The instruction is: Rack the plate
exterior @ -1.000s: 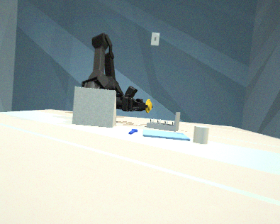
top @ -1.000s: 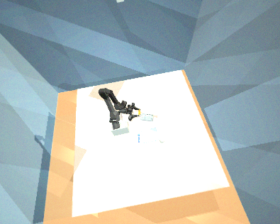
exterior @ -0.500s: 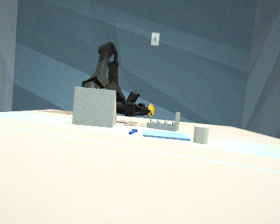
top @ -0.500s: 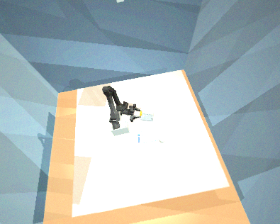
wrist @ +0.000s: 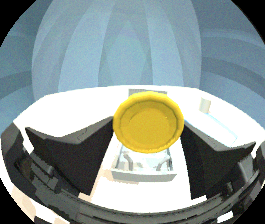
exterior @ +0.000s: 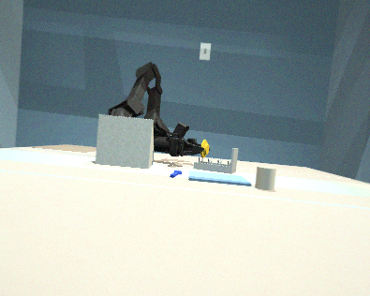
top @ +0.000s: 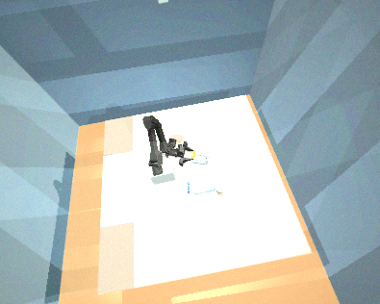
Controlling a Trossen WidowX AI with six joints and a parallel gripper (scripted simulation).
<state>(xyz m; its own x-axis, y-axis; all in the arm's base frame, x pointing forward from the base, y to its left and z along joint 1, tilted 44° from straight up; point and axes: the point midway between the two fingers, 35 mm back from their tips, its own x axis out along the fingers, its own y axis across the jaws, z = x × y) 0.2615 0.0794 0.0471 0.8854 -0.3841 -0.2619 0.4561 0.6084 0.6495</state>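
Now: the dish rack 30 mm ahead of my gripper tip, 20 mm to the right of it and 40 mm below it. Round my gripper tip: blue spoon (110 mm behind, 200 mm to the right, 60 mm below); light blue mat (210 mm to the right, 60 mm below); yellow plate (10 mm behind).
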